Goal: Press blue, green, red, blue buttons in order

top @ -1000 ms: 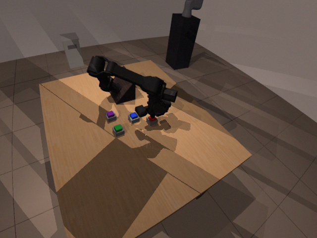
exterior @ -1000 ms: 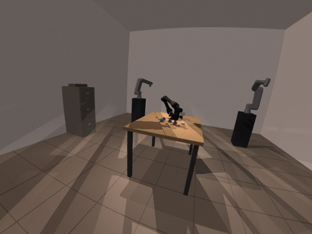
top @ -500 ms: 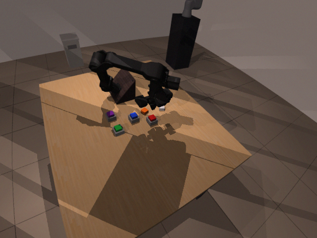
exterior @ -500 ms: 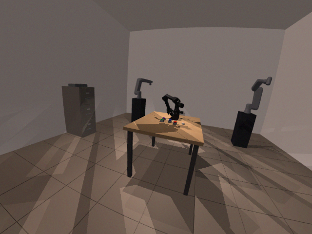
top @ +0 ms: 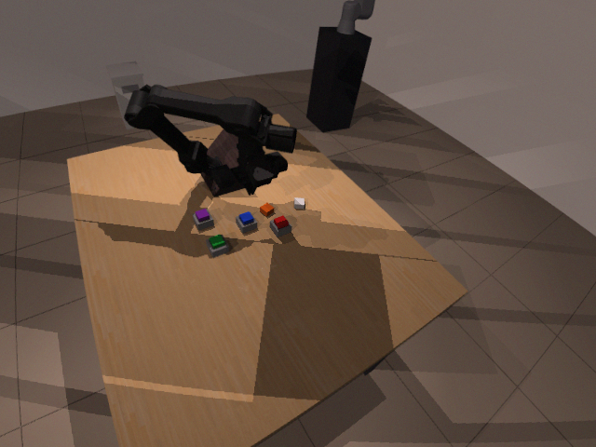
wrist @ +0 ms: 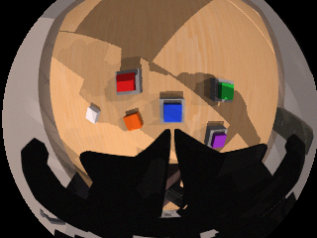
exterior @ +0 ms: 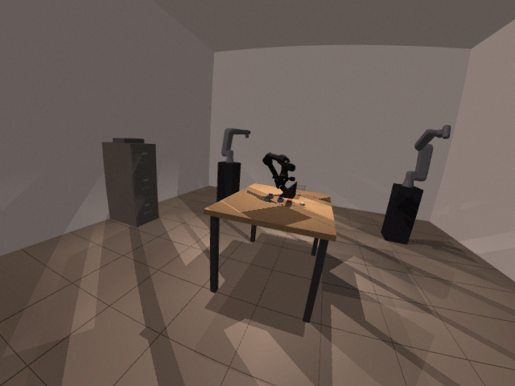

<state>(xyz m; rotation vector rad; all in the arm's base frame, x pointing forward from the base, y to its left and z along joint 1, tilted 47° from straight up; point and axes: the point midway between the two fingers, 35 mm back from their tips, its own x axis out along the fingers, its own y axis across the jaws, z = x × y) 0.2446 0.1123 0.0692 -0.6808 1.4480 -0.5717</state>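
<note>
My gripper tip is now 10 cm above the blue button, 1 cm to the left of it and 1 cm past it. From my gripper tip the other things lie so: orange block (12 cm below, 7 cm to the left, 4 cm behind); then green button (12 cm to the right, 10 cm below, 4 cm ahead); then red button (10 cm below, 8 cm to the left, 4 cm ahead).
</note>
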